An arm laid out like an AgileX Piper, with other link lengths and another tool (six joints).
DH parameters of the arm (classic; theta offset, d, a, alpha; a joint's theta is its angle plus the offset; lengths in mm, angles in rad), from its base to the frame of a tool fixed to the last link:
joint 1: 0 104.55 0 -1.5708
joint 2: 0.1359 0 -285.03 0
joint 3: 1.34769 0 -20.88 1.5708
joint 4: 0 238.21 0 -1.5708
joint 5: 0 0 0 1.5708
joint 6: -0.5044 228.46 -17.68 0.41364
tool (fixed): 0 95.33 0 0
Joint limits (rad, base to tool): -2.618..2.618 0..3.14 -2.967..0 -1.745..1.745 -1.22..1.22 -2.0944..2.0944
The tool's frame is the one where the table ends.
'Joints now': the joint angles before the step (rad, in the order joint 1, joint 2, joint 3, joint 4, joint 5, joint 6). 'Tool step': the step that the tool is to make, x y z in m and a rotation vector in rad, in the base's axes. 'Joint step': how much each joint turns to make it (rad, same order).
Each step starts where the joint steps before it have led.
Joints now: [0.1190, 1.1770, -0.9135, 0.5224, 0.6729, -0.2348]
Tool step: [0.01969, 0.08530, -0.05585, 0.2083, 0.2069, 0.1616]
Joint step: [0.0000, 0.3368, -0.1176, 0.3897, 0.1176, -0.2847]
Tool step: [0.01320, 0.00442, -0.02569, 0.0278, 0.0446, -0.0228]
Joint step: [0.0000, 0.0926, -0.0037, 0.0754, -0.0333, -0.0502]
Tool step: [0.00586, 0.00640, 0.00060, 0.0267, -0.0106, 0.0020]
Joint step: [0.0000, 0.0216, -0.0001, 0.0609, -0.0068, -0.0544]
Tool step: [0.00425, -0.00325, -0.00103, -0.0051, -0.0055, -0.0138]
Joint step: [0.0000, 0.0036, 0.0001, 0.0018, -0.0171, -0.0001]
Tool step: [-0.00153, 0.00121, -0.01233, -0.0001, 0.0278, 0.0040]
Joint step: [-0.0001, 0.0282, 0.0000, 0.0041, 0.0042, -0.0045]
